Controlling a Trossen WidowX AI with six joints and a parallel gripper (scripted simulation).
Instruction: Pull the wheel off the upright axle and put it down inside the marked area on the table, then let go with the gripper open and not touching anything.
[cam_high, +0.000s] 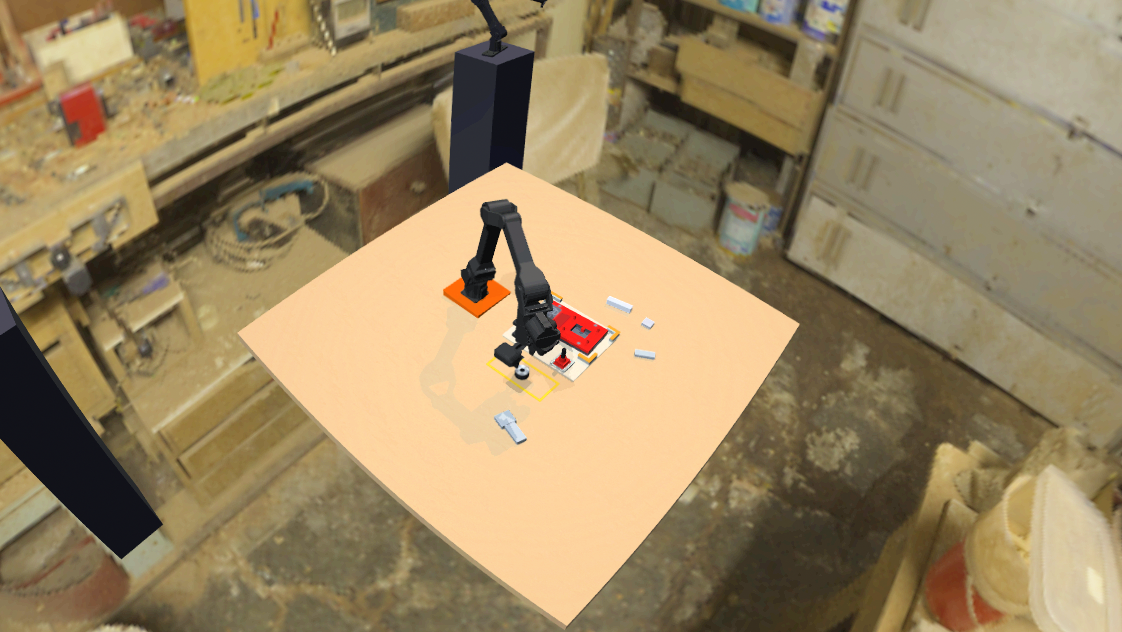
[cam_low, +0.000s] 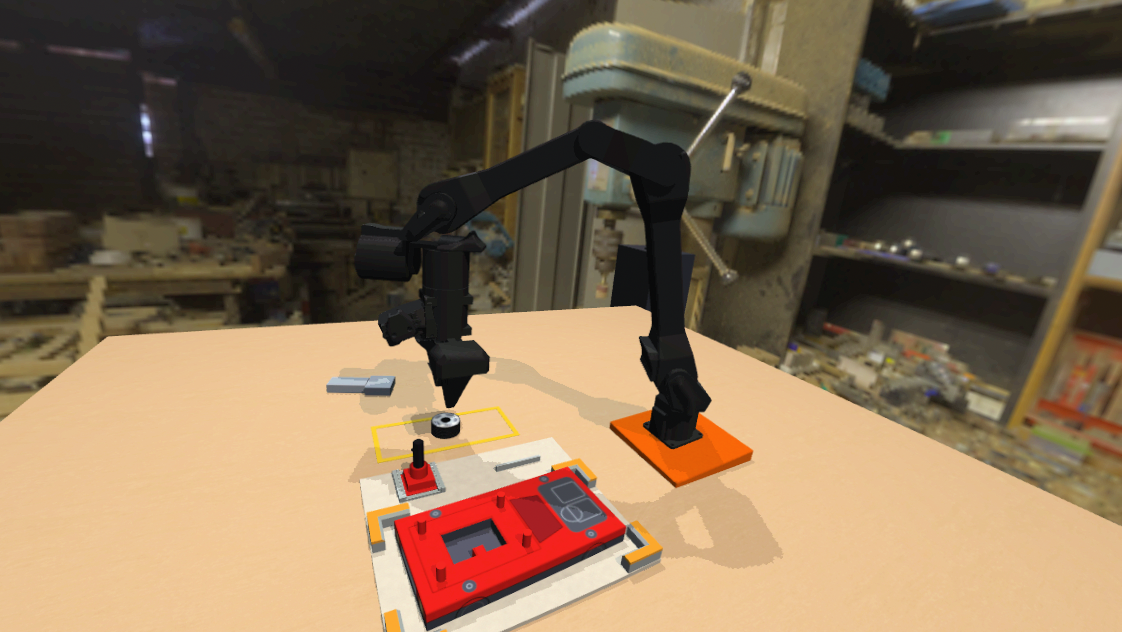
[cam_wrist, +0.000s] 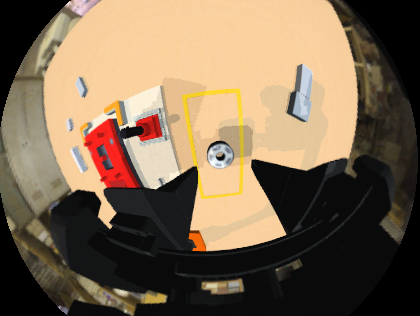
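My gripper tip is now 50 mm above the wheel. Also, from my gripper tip: black upright axle (100 mm to the left, 60 mm ahead, 20 mm below).
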